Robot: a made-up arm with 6 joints. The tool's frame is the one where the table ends. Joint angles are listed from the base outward.
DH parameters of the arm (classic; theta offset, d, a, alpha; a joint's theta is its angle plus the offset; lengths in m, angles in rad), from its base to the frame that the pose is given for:
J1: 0 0.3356 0 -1.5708
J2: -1.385 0 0.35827 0
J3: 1.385 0 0.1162 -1.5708
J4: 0 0.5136 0 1.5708
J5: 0 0 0.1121 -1.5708
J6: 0 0.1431 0 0
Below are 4 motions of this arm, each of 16 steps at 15 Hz.
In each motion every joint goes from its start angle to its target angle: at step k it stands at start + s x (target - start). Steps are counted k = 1, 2, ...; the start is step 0. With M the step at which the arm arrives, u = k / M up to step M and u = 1 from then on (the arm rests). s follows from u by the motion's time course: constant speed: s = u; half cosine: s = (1 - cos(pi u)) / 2; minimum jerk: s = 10 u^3 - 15 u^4 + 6 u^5.
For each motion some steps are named. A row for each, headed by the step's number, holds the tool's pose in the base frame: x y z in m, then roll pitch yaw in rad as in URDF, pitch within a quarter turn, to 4 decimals.
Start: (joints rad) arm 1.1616 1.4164 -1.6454 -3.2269 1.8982 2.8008
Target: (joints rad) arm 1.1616 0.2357 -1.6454 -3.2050 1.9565 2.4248
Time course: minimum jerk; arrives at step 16
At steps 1, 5, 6, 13, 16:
1: 0.2927 0.7116 -0.1672 0.5189 -0.9148 -2.5093
5: 0.3281 0.7918 0.0061 0.4216 -0.6937 -2.4838
6: 0.3409 0.8204 0.1053 0.3737 -0.5772 -2.4836
13: 0.2996 0.7190 0.8147 -0.0573 0.1658 -2.6640
16: 0.2881 0.6920 0.8590 -0.1011 0.2100 -2.6902

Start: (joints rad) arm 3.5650 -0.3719 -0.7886 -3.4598 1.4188 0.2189
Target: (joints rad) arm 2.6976 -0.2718 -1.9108 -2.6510 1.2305 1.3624
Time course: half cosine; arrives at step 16
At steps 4, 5, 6, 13, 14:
4: -0.5925 -0.2060 0.7479 -0.0207 0.4822 -2.4556
5: -0.6041 -0.1587 0.8004 0.0500 0.3984 -2.4286
6: -0.6081 -0.1035 0.8592 0.1098 0.2931 -2.4019
13: -0.3932 0.1969 1.2055 -0.1178 -0.4176 -2.0442
14: -0.3647 0.2067 1.2255 -0.1832 -0.4417 -1.9868

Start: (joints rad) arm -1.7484 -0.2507 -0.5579 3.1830 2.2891 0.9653
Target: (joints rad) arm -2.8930 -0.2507 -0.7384 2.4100 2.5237 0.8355
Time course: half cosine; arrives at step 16
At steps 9, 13, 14, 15, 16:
9: -0.3520 -0.3980 0.6232 -0.3311 0.1569 -1.2785
13: -0.4380 -0.2726 0.6416 -0.5193 0.2615 -1.5429
14: -0.4471 -0.2523 0.6434 -0.5455 0.2779 -1.5821
15: -0.4522 -0.2396 0.6444 -0.5614 0.2882 -1.6064
16: -0.4538 -0.2353 0.6448 -0.5667 0.2917 -1.6146

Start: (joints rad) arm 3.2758 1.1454 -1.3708 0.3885 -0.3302 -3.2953
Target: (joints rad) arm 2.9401 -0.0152 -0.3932 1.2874 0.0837 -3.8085
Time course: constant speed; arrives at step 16
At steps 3, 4, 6, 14, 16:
3: -0.7161 0.0254 -0.0482 3.1194 0.4917 -0.2592
4: -0.7039 0.0461 -0.0262 3.1097 0.4734 -0.3067
6: -0.6726 0.0842 0.0147 3.0843 0.4366 -0.4012
14: -0.4834 0.1782 0.1237 2.9090 0.2960 -0.7609
16: -0.4290 0.1854 0.1351 2.8487 0.2656 -0.8448

